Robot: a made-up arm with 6 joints.
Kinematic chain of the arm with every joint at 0, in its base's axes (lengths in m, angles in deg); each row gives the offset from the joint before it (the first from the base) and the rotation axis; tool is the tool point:
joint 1: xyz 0 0 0.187 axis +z
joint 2: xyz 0 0 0 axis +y
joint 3: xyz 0 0 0.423 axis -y
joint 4: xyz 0 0 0 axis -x
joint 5: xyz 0.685 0 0 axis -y
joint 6: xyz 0 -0.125 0 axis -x
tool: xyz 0 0 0
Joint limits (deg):
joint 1: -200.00..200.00
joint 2: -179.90..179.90
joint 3: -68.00..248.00
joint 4: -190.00..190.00
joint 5: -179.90..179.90
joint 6: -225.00..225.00
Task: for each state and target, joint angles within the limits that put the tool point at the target. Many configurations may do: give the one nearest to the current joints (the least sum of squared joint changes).
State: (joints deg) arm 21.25 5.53 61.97 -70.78 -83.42 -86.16
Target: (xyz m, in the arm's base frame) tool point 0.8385 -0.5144 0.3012
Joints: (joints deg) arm -28.63 47.12 42.15 -66.51 -83.42 -86.16
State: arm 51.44 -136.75 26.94 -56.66 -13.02 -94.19
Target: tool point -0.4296 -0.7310 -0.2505
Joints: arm 54.77 -158.71 33.43 -55.53 -13.02 -94.19
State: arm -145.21 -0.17 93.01 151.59 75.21 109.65
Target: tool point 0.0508 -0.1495 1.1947
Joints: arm -118.63 37.10 135.73 158.39 75.21 109.65
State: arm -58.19 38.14 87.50 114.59 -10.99 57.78
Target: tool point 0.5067 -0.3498 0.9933
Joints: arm -39.64 69.70 132.17 115.56 -10.99 57.78
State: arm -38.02 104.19 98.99 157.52 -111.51 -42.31
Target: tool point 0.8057 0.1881 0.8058
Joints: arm 5.27 81.72 131.60 155.02 -111.51 -42.31
